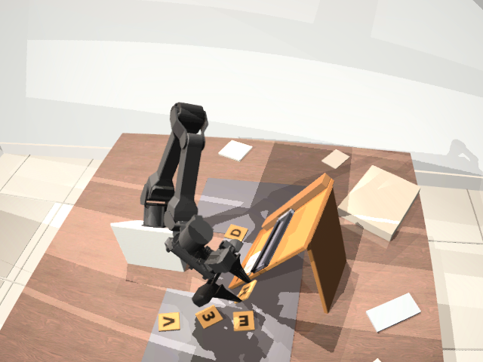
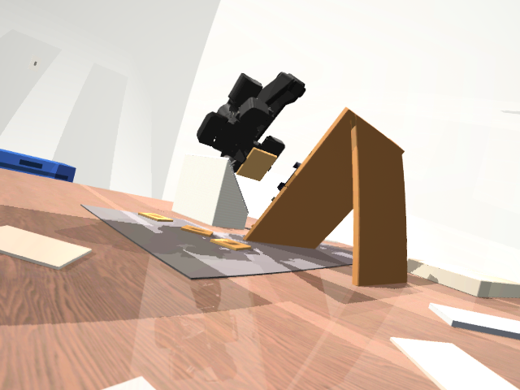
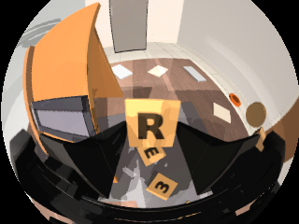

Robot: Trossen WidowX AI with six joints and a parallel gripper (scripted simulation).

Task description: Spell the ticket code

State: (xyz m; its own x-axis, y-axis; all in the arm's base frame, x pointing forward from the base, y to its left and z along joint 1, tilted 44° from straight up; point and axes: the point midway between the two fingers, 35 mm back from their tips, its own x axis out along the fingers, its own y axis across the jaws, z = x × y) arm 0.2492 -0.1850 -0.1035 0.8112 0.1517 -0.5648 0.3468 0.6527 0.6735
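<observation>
Now: gripper tip 15 cm to the right of the white ticket and 8 cm above it. From my gripper tip the other things lie so: letter tile (right at my gripper tip); then thick white slab (45 cm to the left, 44 cm ahead, 14 cm below); then grey mat (19 cm to the left, 15 cm below, 8 cm behind).
</observation>
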